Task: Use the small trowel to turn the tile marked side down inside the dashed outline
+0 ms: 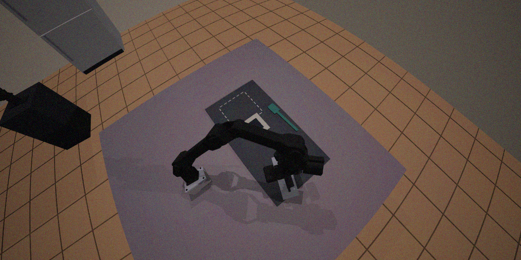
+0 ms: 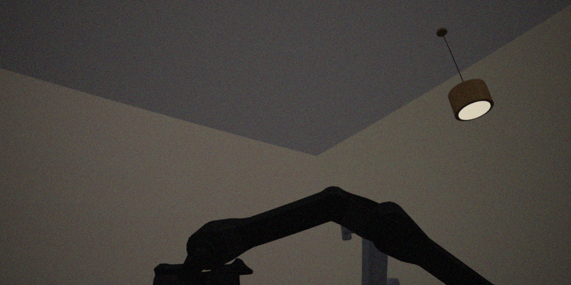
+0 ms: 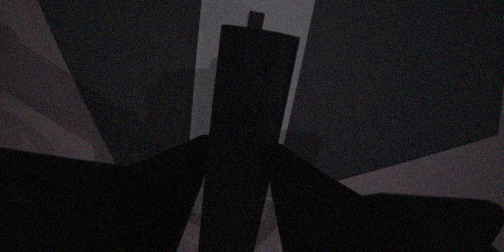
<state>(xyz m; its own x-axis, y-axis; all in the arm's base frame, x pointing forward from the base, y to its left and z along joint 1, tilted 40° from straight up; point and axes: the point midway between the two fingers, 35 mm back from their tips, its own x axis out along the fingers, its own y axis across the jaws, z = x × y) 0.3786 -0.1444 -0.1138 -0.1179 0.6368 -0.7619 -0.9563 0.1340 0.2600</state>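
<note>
Right now my gripper tip is 30 mm above the trowel and 20 mm to the right of it. Also, from my gripper tip: tan tile 290 mm to the left, 60 mm below; teal T-shaped piece 280 mm to the left, 160 mm ahead, 60 mm below.
</note>
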